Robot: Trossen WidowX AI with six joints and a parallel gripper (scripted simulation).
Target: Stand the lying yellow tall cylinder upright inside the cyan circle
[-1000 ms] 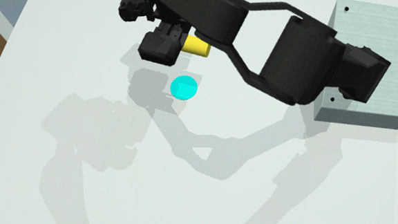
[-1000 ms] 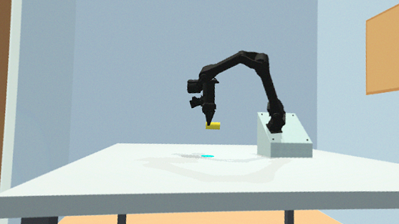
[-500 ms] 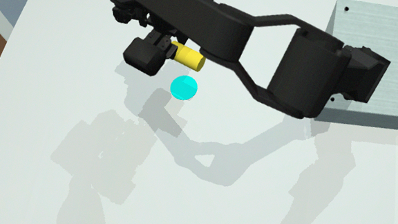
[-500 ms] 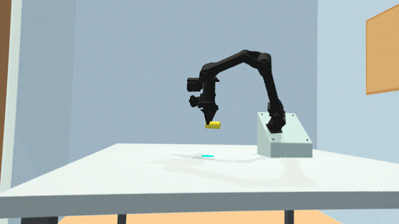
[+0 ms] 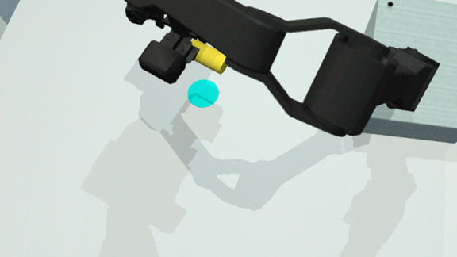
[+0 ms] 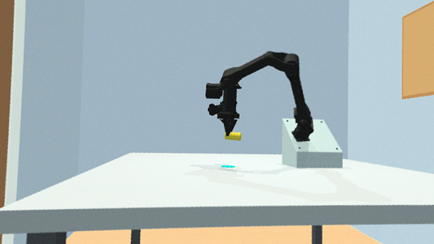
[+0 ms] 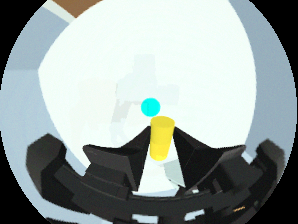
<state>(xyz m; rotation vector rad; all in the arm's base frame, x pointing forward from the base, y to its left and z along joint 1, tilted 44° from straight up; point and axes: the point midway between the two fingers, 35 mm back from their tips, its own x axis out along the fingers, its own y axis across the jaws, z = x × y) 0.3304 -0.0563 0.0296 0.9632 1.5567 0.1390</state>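
Right now my gripper tip is 130 mm above the cyan circle and 10 mm to the right of it. Round my gripper tip: yellow tall cylinder (20 mm behind, 10 mm to the left).
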